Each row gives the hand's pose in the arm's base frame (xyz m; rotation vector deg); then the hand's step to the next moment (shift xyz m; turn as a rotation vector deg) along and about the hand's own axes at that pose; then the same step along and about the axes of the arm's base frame.
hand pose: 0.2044 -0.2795 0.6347 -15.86 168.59 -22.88
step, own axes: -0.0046 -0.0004 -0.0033 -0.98 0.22 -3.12
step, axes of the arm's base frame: 0.0039 0.0014 0.0039 0.35 1.18 3.04
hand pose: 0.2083 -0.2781 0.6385 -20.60 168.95 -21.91
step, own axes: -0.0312 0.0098 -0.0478 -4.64 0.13 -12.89
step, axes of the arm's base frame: 0.0195 0.0282 0.0466 2.18 4.30 12.82
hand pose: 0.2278 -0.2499 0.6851 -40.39 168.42 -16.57
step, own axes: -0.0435 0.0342 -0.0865 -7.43 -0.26 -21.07
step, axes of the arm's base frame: 0.0110 0.0636 0.0798 3.64 6.54 21.05
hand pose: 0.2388 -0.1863 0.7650 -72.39 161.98 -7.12
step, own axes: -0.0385 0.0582 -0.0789 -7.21 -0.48 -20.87
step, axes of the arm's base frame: -0.0231 0.0718 0.0735 3.67 6.22 20.87
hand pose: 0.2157 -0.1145 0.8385 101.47 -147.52 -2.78
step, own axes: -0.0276 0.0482 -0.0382 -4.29 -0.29 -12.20
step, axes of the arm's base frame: -0.0339 0.0424 0.0400 2.18 3.70 12.20
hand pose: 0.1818 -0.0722 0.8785 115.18 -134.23 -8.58
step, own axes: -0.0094 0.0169 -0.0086 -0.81 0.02 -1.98
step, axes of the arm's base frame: -0.0143 0.0115 0.0106 0.31 0.72 1.99
